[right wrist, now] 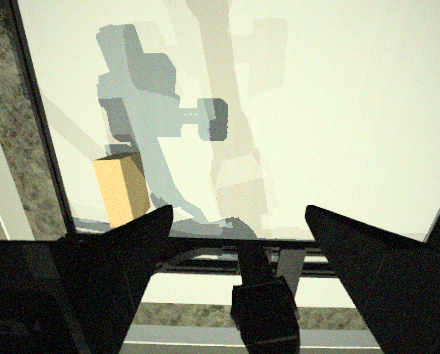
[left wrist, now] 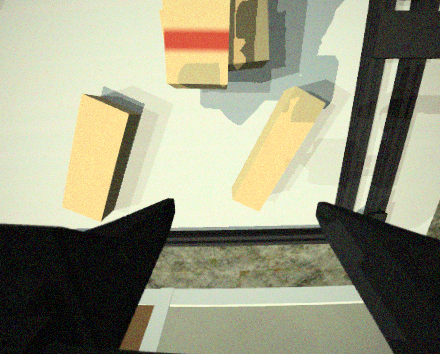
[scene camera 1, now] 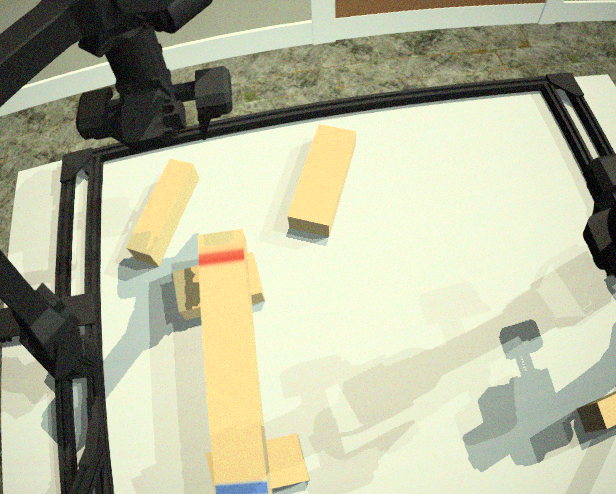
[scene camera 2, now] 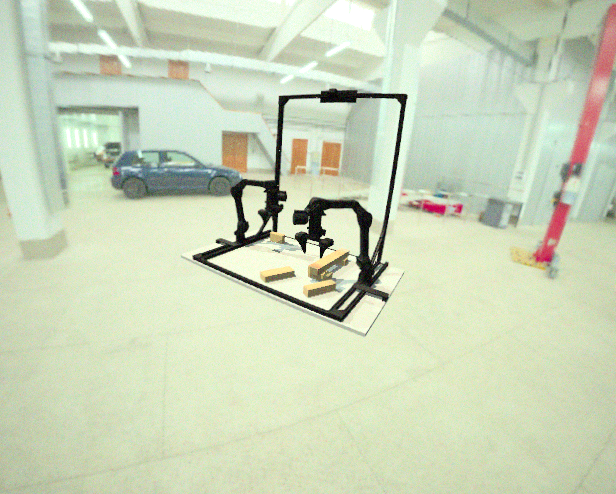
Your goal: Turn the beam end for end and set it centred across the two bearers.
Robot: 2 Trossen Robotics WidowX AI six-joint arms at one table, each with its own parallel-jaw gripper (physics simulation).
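Frame: origin at the left arm's base, x right, y down, z ahead, level; metres.
Seen in the pictures: left gripper, fingertip midpoint: (left wrist: 245, 206) (scene camera 1: 170, 143) (scene camera 2: 312, 255); right gripper, fingertip midpoint: (right wrist: 238, 211) (scene camera 2: 269, 223); left arm's base at its link origin: (scene camera 1: 75, 357) (scene camera 2: 364, 282); right arm's base at its link origin: (right wrist: 253, 261) (scene camera 2: 240, 242).
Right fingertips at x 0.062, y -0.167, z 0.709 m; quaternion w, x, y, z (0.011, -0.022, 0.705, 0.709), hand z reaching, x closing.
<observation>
Pixels of each thing's top centre, then the offset from my right fingertips to it.
- long wooden beam at its top centre: (scene camera 1: 229, 368) (scene camera 2: 330, 257) dx +0.000, dy +0.110, dz -0.466 m
- narrower block at its top centre: (left wrist: 275, 155) (scene camera 1: 159, 204) (scene camera 2: 320, 284) dx -0.277, dy +0.142, dz -0.551 m
- wider block at its top centre: (scene camera 1: 323, 171) (left wrist: 91, 165) (scene camera 2: 277, 271) dx -0.284, dy +0.148, dz -0.293 m
The long wooden beam (scene camera 1: 231, 349) (scene camera 2: 328, 263) (left wrist: 197, 65) lies across two short wooden bearers. Its red-striped end is at the top in scene camera 1, its blue-striped end at the bottom edge, where the beam's tip is cut off. One bearer (scene camera 1: 188, 295) (left wrist: 255, 47) is under the beam near the red stripe; the other bearer (scene camera 1: 287, 457) is under it near the blue stripe. My left gripper (scene camera 2: 313, 253) (left wrist: 245, 206) is open and empty, raised above the table beyond the red end. My right gripper (right wrist: 238, 211) (scene camera 2: 268, 217) is open and empty, raised, away from the beam.
Two loose blocks lie near the red end: a narrower block (scene camera 1: 163, 210) (scene camera 2: 319, 288) (left wrist: 280, 150) and a wider block (scene camera 1: 323, 180) (scene camera 2: 277, 273) (left wrist: 97, 157). Another block (scene camera 1: 609, 411) (scene camera 2: 277, 237) (right wrist: 117, 190) lies near my right gripper. A black frame (scene camera 1: 318, 109) borders the table.
</observation>
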